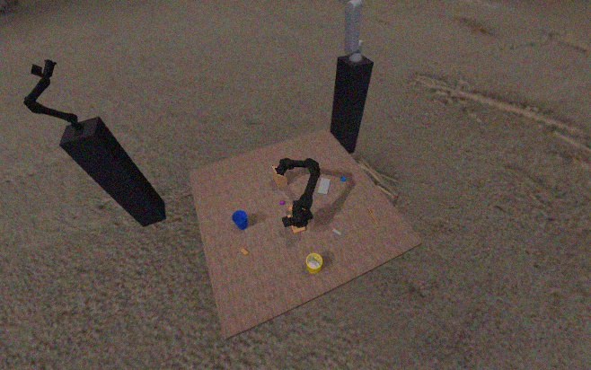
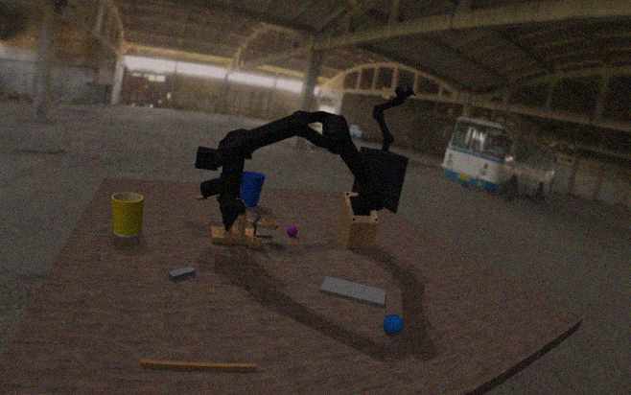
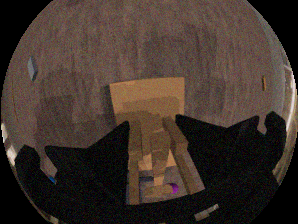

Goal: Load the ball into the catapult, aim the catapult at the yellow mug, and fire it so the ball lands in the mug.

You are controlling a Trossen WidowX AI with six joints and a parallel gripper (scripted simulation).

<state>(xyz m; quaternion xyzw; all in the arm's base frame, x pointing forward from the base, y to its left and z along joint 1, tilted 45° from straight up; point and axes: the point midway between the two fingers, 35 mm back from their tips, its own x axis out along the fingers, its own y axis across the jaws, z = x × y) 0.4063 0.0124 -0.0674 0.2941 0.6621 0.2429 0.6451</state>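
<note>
The small purple ball lies 220 mm behind my gripper tip, 20 mm to the right of it and 20 mm below it. Also, from my gripper tip: yellow mug: 280 mm ahead, 20 mm to the right; small grey block: 210 mm to the left, 140 mm ahead, 30 mm below; catapult: 70 mm behind, 30 mm to the left, 20 mm above.
</note>
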